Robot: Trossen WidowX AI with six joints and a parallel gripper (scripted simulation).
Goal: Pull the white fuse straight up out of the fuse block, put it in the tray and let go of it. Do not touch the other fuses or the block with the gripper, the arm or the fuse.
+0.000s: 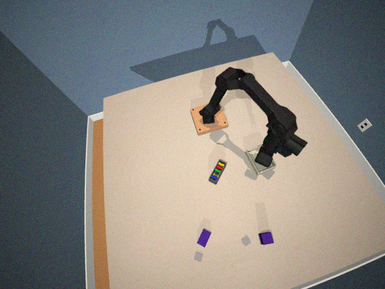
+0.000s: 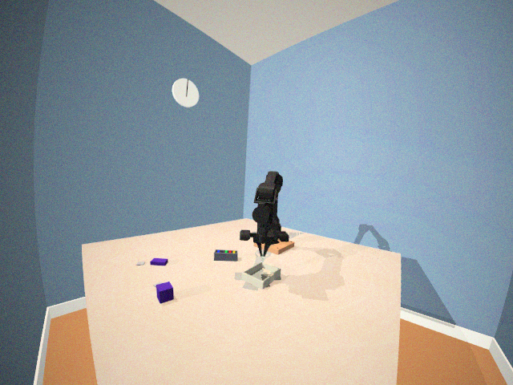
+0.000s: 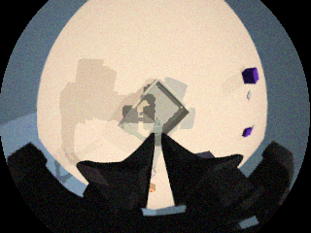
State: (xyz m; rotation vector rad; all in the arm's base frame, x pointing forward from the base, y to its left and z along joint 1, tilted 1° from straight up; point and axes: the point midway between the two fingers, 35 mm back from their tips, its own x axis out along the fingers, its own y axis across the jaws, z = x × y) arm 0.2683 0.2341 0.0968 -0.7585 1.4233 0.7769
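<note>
Now: gripper tip 90 mm above the cream tray. From my gripper tip the other things lie so: purple slab (330 mm ahead, 310 mm to the right, 80 mm below); then white fuse (10 mm below); then purple cube (350 mm ahead, 50 mm to the right, 70 mm below).
</note>
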